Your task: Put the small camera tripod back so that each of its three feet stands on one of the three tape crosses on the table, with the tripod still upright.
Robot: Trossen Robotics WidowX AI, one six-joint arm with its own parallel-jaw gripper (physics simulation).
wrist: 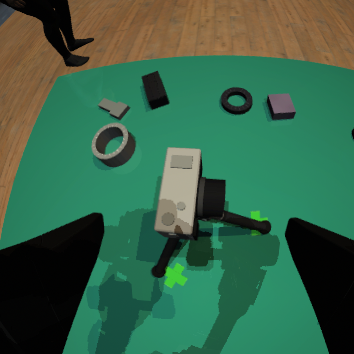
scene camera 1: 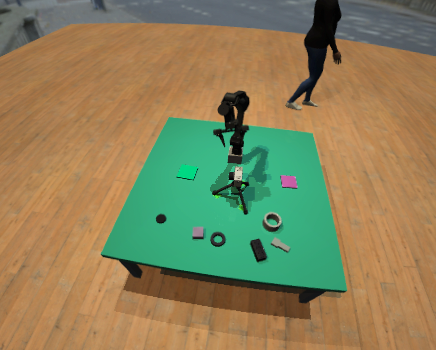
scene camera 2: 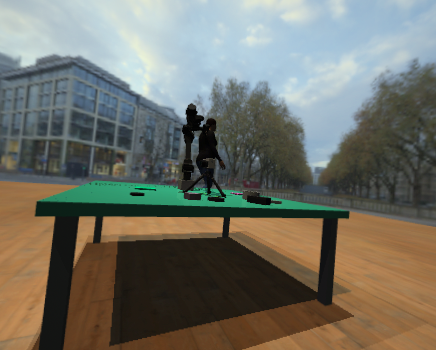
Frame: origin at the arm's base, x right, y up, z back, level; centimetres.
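Seen in the pictures: gripper, fingertip midpoint: [wrist: 199, 226] [scene camera 1: 233, 146] [scene camera 2: 200, 137]; arm's base, link origin: [scene camera 1: 236, 151] [scene camera 2: 186, 180].
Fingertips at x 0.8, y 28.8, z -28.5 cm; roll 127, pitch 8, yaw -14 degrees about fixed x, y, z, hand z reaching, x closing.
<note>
Offsets run from my fingertips to a thing's top centre. "spot": to the spot under its first point.
The small tripod with a pale camera body and black lens @(spot: dx -5.0, dy -13.9, dz -7.6 cm) [scene camera 1: 238, 175] [scene camera 2: 208, 163] [wrist: 177, 195] stands upright. In the wrist view, its right foot @(spot: dx +8.5, dy -34.1, dz -5.8 cm) [wrist: 265, 227] overlaps the edge of a green tape cross @(dx +6.6, dy -36.2, dz -7.0 cm) [wrist: 256, 216], and its lower-left foot @(spot: dx -10.8, dy -33.8, dz +5.5 cm) [wrist: 158, 271] stands just left of another cross @(dx -8.2, dy -36.2, dz +5.8 cm) [wrist: 176, 275]. In scene camera 1, the front foot @(spot: dx -12.5, dy -35.0, dz -17.2 cm) [scene camera 1: 245, 212] is slightly front-right of a cross @(spot: dx -10.8, dy -32.7, dz -15.5 cm) [scene camera 1: 241, 207]; this foot is hidden in the wrist view. My gripper [scene camera 1: 232, 144] [wrist: 199, 226] is open and empty, behind and above the tripod.
In front lie a grey ring @(dx -28.3, dy -31.4, dz -21.3 cm) [scene camera 1: 272, 228] [wrist: 129, 149], black block @(dx -21.7, dy -32.7, dz -39.7 cm) [scene camera 1: 258, 250] [wrist: 155, 90], grey T-shaped piece @(dx -33.9, dy -34.7, dz -34.4 cm) [scene camera 1: 281, 245] [wrist: 114, 108], black ring @(dx +0.7, dy -34.7, dz -37.0 cm) [scene camera 1: 218, 245] [wrist: 236, 111], mauve block @(dx +12.1, dy -33.4, dz -35.8 cm) [scene camera 1: 198, 232] [wrist: 281, 106] and black disc @(dx +35.7, dy -35.2, dz -30.9 cm) [scene camera 1: 161, 218]. Green @(dx +30.3, dy -35.3, dz +8.1 cm) [scene camera 1: 187, 172] and magenta @(dx -39.8, dy -35.3, dz +13.5 cm) [scene camera 1: 289, 181] squares flank the tripod.
</note>
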